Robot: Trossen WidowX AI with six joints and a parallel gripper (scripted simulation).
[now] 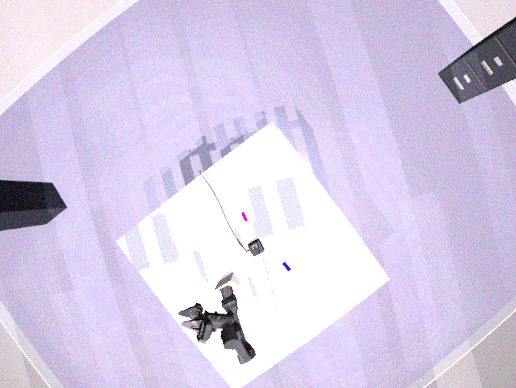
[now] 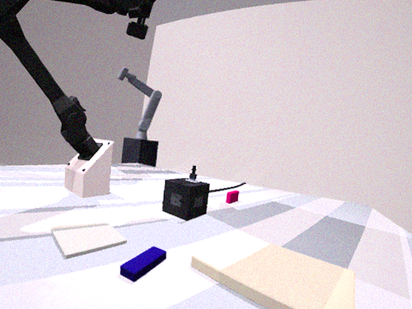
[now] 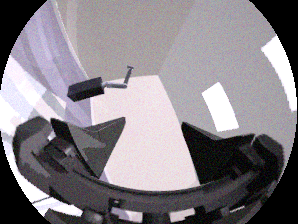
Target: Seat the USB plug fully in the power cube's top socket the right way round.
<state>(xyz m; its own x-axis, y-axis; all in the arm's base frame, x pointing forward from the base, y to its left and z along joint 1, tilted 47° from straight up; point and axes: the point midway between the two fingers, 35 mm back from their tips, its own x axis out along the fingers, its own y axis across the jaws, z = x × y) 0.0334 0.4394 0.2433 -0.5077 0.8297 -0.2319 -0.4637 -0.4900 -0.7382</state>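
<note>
Right now the USB plug is 520 mm below my gripper tip, 300 mm ahead of it and 40 mm to the right of it. Also, from my gripper tip: beige board (610 mm below, 530 mm ahead, 190 mm to the right); then blue block (610 mm below, 380 mm ahead, 280 mm to the right); then magenta block (600 mm below, 340 mm ahead, 140 mm to the left).
</note>
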